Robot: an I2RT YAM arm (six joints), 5 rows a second.
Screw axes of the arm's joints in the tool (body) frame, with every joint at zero. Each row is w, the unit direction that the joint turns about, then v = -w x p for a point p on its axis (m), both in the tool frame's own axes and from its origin. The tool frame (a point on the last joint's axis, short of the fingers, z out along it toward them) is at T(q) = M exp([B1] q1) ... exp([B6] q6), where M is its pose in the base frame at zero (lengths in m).
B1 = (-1, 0, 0, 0, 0.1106, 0)
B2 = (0, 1, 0, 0.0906, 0, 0.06)
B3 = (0, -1, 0, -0.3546, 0, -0.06)
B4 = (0, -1, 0, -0.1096, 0, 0)
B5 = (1, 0, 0, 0, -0.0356, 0)
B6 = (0, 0, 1, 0, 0, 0)
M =
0 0 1 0.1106
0 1 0 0
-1 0 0 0.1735
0 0 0 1
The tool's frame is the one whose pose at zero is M.
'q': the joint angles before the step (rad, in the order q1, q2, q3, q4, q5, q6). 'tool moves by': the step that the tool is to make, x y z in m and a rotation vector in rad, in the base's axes. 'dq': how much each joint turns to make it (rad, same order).
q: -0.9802, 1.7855, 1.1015, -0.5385, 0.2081, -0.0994
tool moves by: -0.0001, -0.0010, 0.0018, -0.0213, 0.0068, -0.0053
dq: 0.0000, -0.0041, -0.0001, 0.0102, 0.0183, -0.0012
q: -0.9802, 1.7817, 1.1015, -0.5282, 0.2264, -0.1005
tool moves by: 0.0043, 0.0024, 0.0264, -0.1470, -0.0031, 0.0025
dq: 0.0225, -0.0735, -0.0016, 0.0553, 0.0817, -0.0157
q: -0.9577, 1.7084, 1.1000, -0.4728, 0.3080, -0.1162
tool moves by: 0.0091, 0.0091, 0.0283, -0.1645, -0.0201, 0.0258
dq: 0.0451, -0.0824, -0.0132, 0.0851, 0.0790, -0.0293
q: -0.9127, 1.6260, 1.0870, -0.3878, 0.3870, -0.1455
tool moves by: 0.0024, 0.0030, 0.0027, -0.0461, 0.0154, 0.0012
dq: 0.0149, -0.0132, -0.0135, 0.0331, 0.0405, -0.0153
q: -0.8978, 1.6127, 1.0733, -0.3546, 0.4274, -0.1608
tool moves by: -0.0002, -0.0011, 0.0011, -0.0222, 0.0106, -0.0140
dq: 0.0000, -0.0001, -0.0002, 0.0123, 0.0260, -0.0034
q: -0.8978, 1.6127, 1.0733, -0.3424, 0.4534, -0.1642
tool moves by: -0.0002, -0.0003, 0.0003, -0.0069, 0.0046, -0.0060
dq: -0.0001, -0.0001, -0.0001, 0.0028, 0.0099, -0.0005
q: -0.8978, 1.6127, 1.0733, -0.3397, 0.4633, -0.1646
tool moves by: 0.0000, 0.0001, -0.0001, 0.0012, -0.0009, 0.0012
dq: 0.0000, -0.0002, -0.0004, -0.0002, -0.0019, 0.0000
